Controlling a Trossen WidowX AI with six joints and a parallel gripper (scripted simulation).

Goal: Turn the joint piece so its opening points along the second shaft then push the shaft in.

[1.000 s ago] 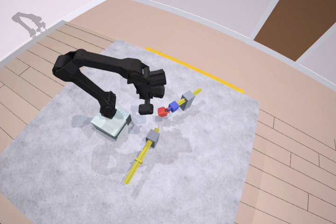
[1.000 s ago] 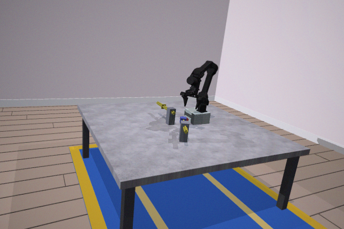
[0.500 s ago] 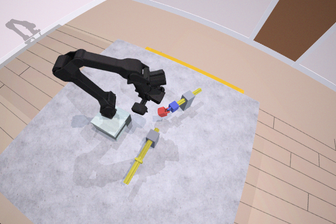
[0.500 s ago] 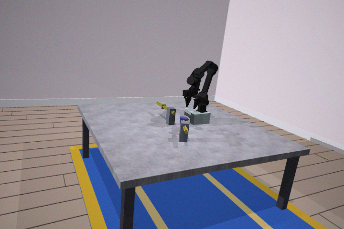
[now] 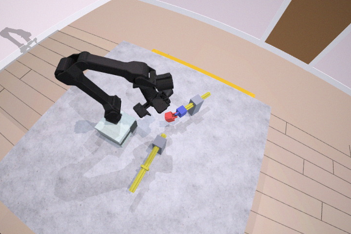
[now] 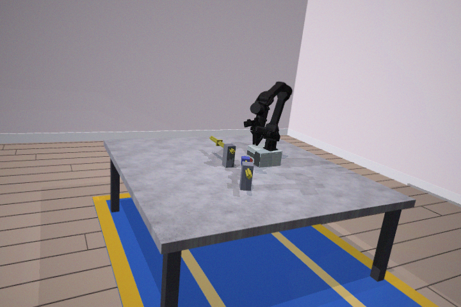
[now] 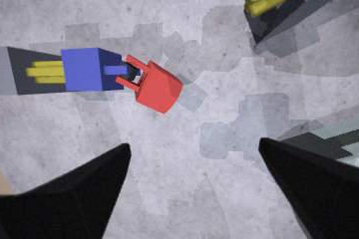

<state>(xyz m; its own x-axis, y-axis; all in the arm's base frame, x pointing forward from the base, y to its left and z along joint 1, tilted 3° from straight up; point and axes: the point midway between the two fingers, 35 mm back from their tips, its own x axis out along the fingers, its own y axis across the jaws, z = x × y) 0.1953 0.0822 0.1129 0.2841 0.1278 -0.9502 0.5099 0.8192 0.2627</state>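
The red joint piece lies 80 mm below my gripper tip, 60 mm ahead of it and 20 mm to the left of it.
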